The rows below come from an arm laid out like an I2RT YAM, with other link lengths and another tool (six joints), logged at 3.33 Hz.
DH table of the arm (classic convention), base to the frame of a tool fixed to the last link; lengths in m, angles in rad. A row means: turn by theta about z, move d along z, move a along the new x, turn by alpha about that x. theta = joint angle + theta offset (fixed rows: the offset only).
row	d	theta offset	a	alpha
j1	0.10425	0	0.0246	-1.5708
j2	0	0	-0.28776	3.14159
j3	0	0.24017	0.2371	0
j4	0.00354	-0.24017	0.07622	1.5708
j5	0.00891	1.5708	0	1.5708
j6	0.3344	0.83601	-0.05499	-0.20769
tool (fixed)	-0.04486	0	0	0
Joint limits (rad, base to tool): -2.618..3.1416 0..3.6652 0..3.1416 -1.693..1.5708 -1.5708..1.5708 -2.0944..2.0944
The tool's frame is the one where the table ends.
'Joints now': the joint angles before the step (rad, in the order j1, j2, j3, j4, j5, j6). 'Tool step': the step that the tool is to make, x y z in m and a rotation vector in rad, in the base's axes. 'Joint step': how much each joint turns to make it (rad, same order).
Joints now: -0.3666, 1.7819, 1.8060, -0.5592, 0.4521, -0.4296
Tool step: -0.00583, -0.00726, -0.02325, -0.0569, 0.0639, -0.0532
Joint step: 0.0358, 0.0158, -0.0611, 0.0462, 0.1152, -0.0202
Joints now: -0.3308, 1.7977, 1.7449, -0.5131, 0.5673, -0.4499
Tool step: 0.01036, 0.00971, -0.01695, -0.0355, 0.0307, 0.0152
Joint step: 0.0362, 0.0165, -0.0542, 0.0692, 0.0409, -0.0303
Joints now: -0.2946, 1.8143, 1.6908, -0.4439, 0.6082, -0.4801
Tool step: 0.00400, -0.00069, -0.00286, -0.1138, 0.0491, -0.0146
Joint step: 0.0451, 0.0160, -0.0582, 0.1157, 0.1149, -0.0939
